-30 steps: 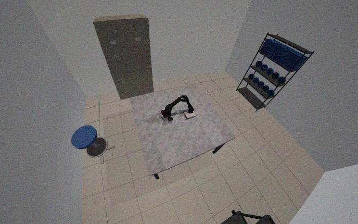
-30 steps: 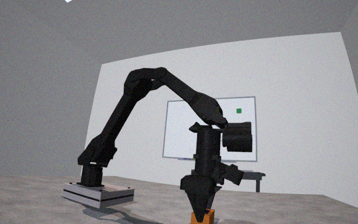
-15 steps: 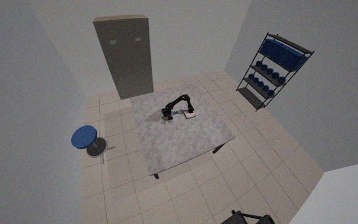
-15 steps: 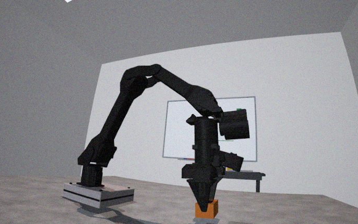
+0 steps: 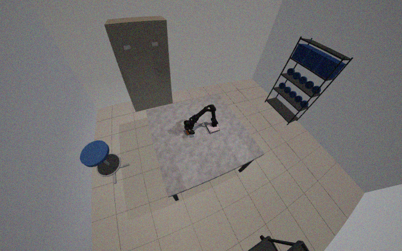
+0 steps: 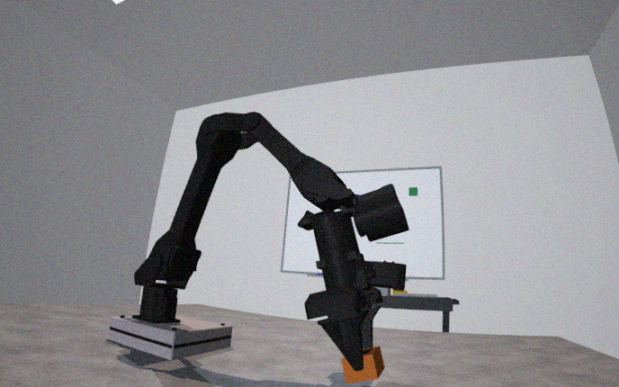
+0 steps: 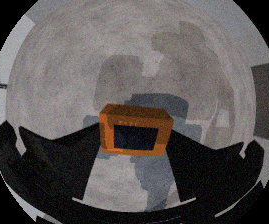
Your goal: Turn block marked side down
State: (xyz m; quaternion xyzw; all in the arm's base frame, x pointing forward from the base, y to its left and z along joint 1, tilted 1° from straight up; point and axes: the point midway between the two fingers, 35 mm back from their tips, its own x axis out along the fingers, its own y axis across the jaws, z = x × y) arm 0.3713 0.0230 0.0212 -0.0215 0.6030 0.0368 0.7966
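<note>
Right now my gripper tip is 10 mm below the orange block.
</note>
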